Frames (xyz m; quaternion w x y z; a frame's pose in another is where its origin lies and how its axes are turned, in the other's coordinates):
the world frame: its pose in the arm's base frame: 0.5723 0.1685 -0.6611 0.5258 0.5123 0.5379 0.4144
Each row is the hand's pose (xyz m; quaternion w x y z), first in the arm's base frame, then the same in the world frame.
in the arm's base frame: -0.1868 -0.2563 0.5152 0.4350 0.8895 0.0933 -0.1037
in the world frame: -0.6443 1.0147 -0.8341 0.6917 0.3393 -0.6067 0.1959
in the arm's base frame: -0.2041 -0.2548 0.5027 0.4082 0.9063 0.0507 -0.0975
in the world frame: -0.6424 1.0006 -0.8501 0.6658 0.3409 -0.6184 0.2411
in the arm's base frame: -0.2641 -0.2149 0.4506 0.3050 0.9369 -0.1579 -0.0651
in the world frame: -0.6003 0.9476 -0.9078 0.5284 0.3060 -0.6687 0.4242
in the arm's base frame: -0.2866 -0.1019 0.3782 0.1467 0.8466 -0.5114 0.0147
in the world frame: -0.4803 0.8886 -0.9331 0.2419 0.1502 -0.6911 0.6643
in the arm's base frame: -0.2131 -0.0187 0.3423 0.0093 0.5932 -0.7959 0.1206
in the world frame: -0.3874 0.8727 -0.8643 0.0694 0.0876 0.6075 -0.7864
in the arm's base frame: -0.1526 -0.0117 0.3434 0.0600 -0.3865 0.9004 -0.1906
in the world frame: -0.3760 0.8817 -0.8052 0.2389 0.2417 0.5037 -0.7943
